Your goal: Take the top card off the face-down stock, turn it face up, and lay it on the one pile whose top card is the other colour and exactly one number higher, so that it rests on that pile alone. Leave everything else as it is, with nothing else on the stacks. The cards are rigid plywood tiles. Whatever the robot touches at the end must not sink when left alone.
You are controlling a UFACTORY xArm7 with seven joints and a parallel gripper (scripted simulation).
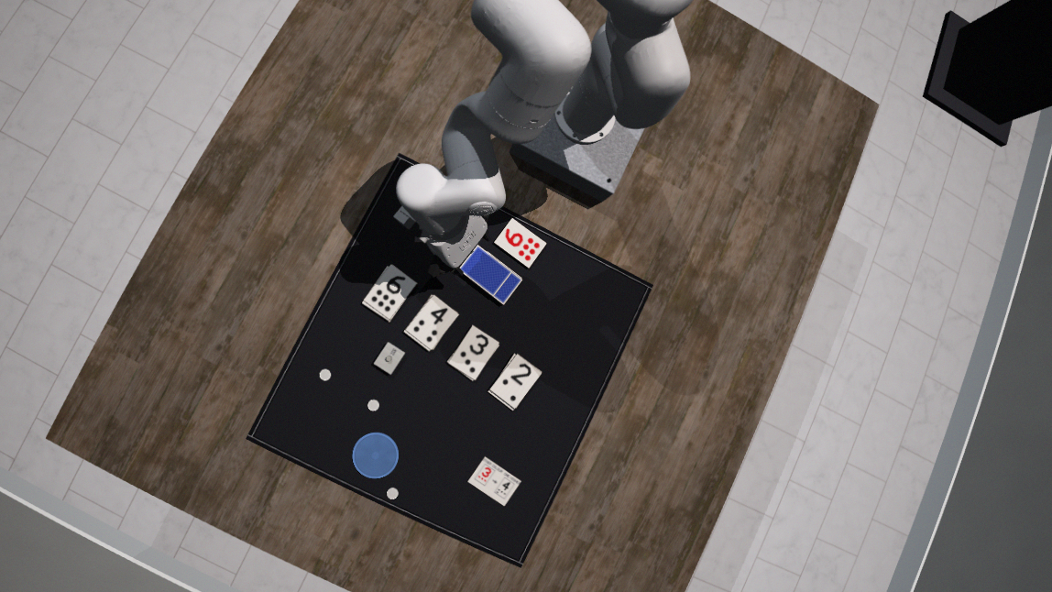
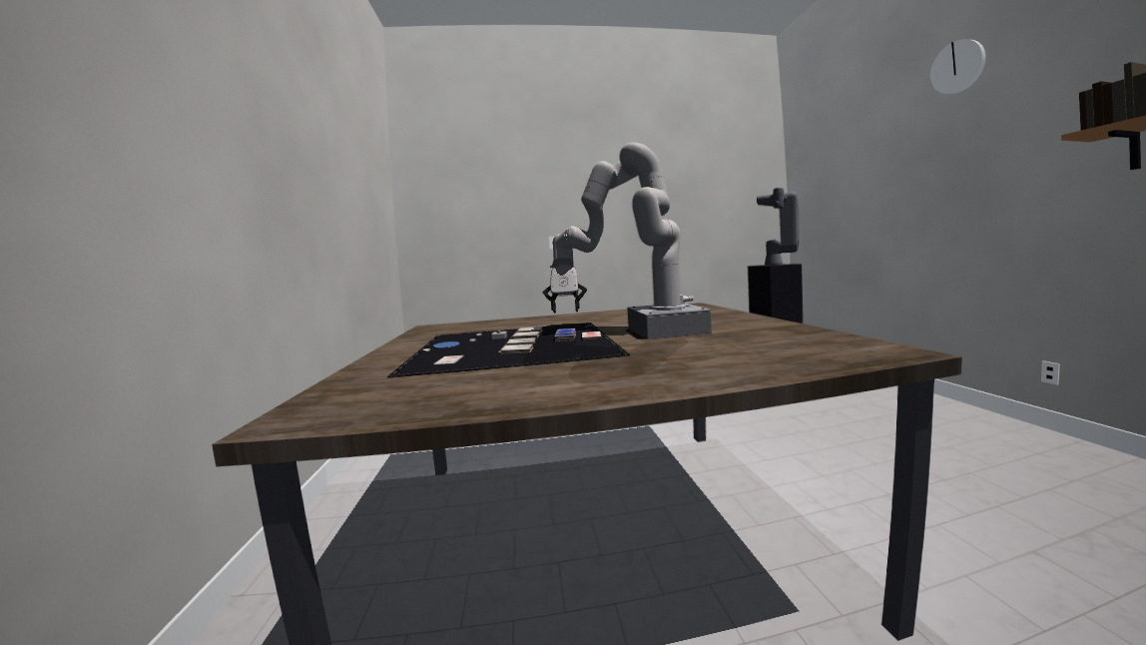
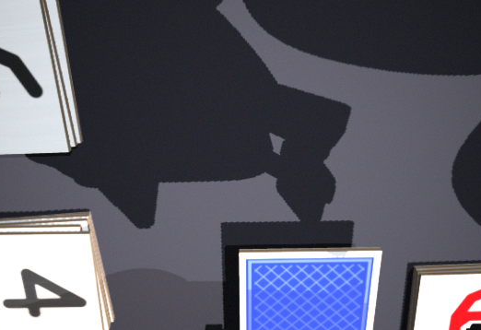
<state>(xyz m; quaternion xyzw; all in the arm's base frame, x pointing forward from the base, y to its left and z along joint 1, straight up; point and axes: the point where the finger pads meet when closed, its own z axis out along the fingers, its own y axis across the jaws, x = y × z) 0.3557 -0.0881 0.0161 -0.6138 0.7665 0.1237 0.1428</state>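
Now: hand 15 cm short of the black 4 card, 8 cm above it and 1 cm to the left of it. Round my hand: black 3 card 17 cm ahead, 9 cm to the left, 9 cm below; then black 2 card 20 cm to the left, 18 cm ahead, 9 cm below; then black mat 19 cm ahead, 11 cm below, 7 cm to the left.
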